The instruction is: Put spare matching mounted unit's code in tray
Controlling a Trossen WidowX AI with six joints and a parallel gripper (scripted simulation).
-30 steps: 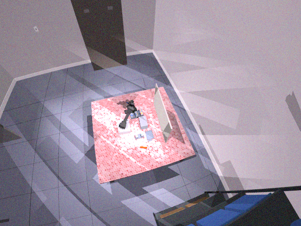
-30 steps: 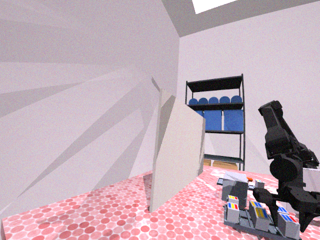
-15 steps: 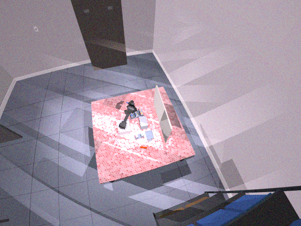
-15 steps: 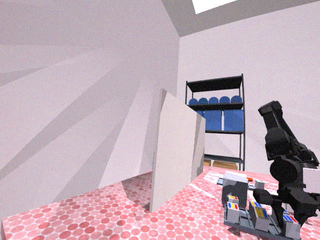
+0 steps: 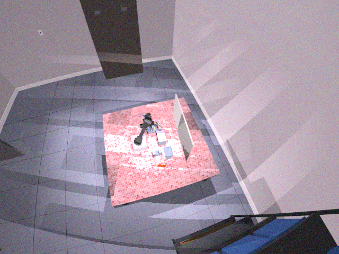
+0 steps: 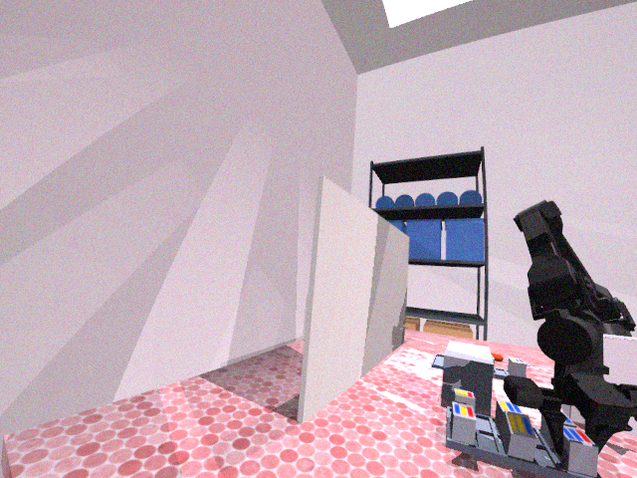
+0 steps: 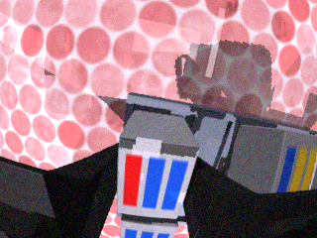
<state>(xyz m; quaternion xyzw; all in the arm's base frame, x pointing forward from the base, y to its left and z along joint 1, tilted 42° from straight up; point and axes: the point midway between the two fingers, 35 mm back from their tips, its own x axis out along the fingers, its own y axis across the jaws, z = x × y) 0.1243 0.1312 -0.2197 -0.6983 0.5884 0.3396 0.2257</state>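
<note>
The grey-blue tray lies 370 mm to the right of my gripper tip, 240 mm ahead of it and 10 mm below it. From my gripper tip the other things lie so: blue pen: 200 mm to the left, 10 mm below, 10 mm behind; mounted unit: 180 mm to the right, 170 mm ahead, 30 mm above; grey rack: 80 mm ahead, 10 mm to the right, 10 mm below.
</note>
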